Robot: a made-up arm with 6 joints.
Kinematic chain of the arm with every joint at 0, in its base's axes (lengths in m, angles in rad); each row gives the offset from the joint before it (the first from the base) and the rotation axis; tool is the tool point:
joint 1: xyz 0 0 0.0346 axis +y
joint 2: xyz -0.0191 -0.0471 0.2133 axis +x
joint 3: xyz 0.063 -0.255 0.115 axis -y
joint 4: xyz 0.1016 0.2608 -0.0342 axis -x
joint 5: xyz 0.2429 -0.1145 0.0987 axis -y
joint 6: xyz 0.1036 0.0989 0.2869 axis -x
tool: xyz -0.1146 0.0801 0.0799
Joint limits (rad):
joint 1: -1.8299..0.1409
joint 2: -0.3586..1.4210
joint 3: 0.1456..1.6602
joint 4: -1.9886..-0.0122
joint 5: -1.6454..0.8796
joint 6: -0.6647..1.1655
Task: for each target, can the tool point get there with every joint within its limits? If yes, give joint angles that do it. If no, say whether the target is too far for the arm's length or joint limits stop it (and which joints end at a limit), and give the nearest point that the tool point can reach.
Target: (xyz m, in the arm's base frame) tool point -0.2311 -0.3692 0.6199
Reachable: yes | joints -0.4706 0.2469 0.4393 -0.7182 0.4800 0.0935
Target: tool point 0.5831 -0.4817 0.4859
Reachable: yes | joints -0.1729 0.6808 0.2627 -1.3614 -1.0681 0.0794
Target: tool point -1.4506 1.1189 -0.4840
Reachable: no: too far | nearest point -0.9386 0.2981 -0.2538 | short by 0.994 m
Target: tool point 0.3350 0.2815 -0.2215
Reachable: no: joint limits stop it (at a limit: joint 2, joint 3, joint 4, joint 6) | nearest point 0.3145 -0.0335 -0.2058 | short by 0.316 m
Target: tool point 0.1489 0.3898 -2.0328
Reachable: no: too far | nearest point -0.4730 0.1105 -0.5539 | short by 1.628 m
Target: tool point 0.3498 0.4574 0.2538
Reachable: no: joint limits stop it (at a limit: joint 1, joint 2, joint 3, joint 4, joint 5, joint 6) | nearest point 0.2298 0.1612 0.5134 | short by 0.412 m
